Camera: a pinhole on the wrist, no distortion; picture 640 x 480 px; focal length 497.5 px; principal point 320.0 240.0 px. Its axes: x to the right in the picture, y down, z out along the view. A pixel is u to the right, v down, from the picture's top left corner.
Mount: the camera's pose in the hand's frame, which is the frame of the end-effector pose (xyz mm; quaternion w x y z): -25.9 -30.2 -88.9 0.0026 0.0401 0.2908 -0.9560
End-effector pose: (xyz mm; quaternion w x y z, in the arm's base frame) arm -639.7 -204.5 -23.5 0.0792 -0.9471 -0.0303 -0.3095
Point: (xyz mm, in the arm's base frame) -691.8 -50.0 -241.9
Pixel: 536 124
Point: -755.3 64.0 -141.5
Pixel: 535 421
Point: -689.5 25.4 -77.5
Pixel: 384 418
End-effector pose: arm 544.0 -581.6 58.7 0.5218 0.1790 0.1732 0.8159
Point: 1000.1 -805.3 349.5
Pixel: 583 32
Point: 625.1 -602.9 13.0
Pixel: 435 193
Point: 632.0 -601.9 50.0
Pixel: 393 82
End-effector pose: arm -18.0 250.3 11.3 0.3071 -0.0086 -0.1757 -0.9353
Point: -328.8 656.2 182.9
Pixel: 225 331
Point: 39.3 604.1 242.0
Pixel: 503 88
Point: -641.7 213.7 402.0
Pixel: outside the picture
